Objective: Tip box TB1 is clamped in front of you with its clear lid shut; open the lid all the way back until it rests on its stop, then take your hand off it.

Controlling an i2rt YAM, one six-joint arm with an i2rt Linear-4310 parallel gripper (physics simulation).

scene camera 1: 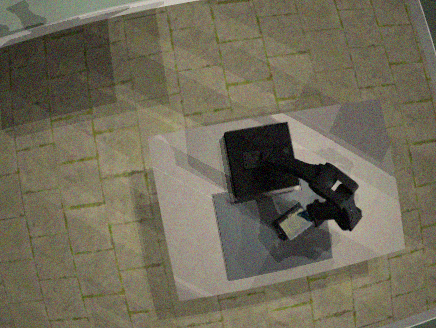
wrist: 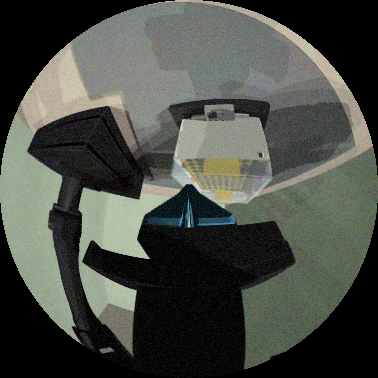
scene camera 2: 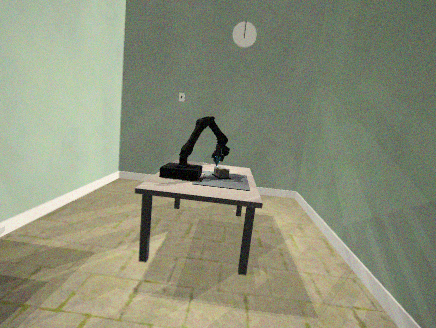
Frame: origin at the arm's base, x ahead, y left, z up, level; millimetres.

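Where they show: gripper, fingertip midpoint: [scene camera 1: 297, 214] [wrist: 188, 188] [scene camera 2: 216, 166]; arm's base, link origin: [scene camera 1: 266, 158] [wrist: 74, 175] [scene camera 2: 182, 166].
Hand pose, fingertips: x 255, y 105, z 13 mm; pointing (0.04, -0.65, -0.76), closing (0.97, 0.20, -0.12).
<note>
Each offset is from my fingertips to the centre of the thing. "*": to the spot under its first point. Level surfaces: height alone.
Tip box TB1 @(dx +44, dy -9, dz -41 mm) [scene camera 1: 296, 226] [scene camera 2: 222, 173] [wrist: 220, 137] is a pale grey box with a yellow tip rack inside, upright in a dark holder @(* dx +48, dy +75, dz -72 mm) [wrist: 261, 108]. Its clear lid @(* dx +47, dy +57, dz -3 mm) [wrist: 261, 179] looks shut over the rack in the wrist view. My gripper [scene camera 1: 305, 215] [scene camera 2: 217, 165] [wrist: 188, 188] is shut and empty, its blue fingertips together and pointing down. The tips are at the lid's edge, near one corner; whether they touch it, I cannot tell.
The box stands on a blue-grey mat @(dz -80 mm) [scene camera 1: 240, 250] [scene camera 2: 235, 184] [wrist: 115, 65] on the pale table @(dz -83 mm) [scene camera 1: 190, 250] [scene camera 2: 165, 187]. The arm's black base block [scene camera 1: 250, 180] [scene camera 2: 181, 172] [wrist: 75, 150] stands beside the mat.
</note>
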